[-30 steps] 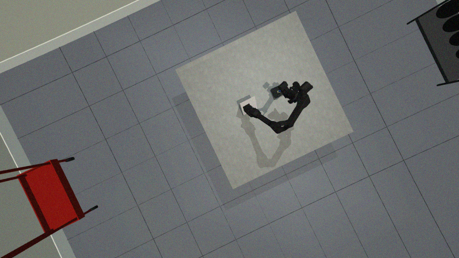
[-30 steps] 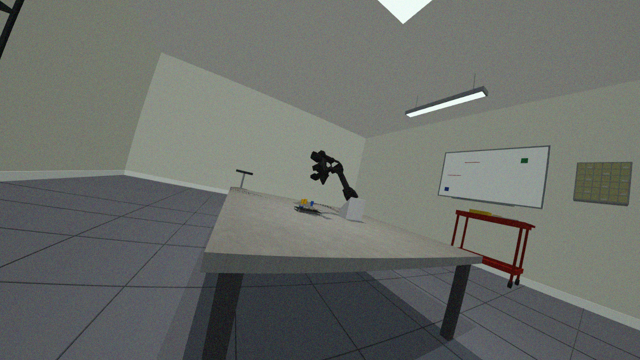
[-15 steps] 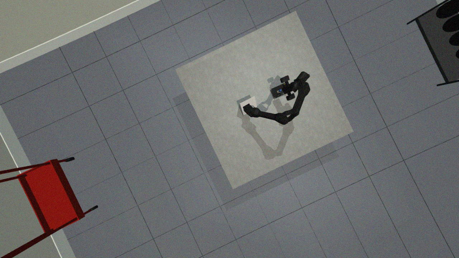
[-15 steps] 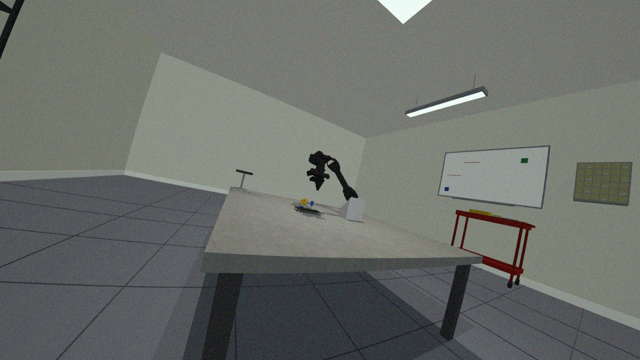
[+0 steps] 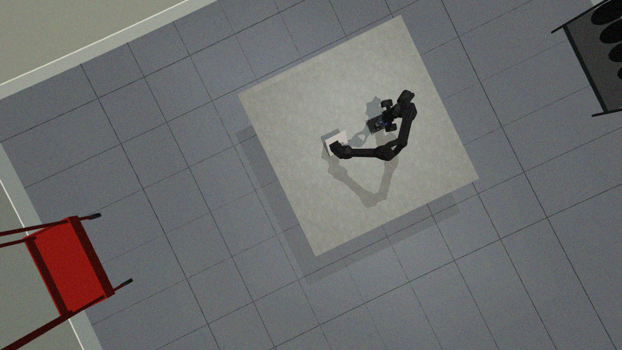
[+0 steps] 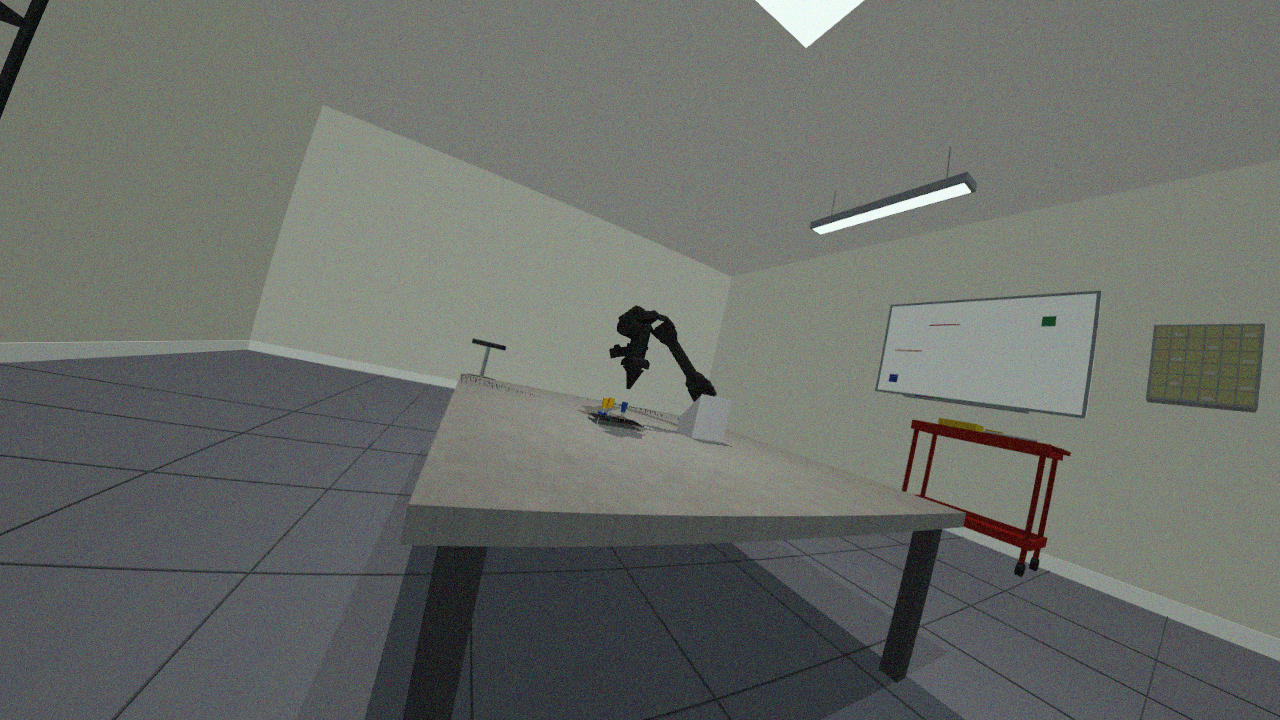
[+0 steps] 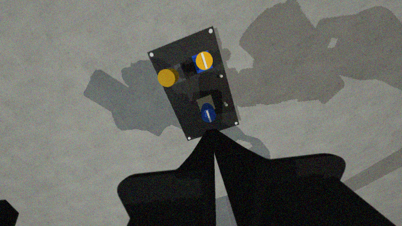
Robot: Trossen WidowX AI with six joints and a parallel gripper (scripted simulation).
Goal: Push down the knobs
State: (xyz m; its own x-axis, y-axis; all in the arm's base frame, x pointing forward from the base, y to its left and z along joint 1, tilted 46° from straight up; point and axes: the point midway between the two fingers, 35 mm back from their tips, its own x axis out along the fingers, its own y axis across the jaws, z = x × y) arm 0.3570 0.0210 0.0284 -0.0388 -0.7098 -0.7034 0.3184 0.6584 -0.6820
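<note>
Right now my gripper tip is 60 mm above the blue knob.
</note>
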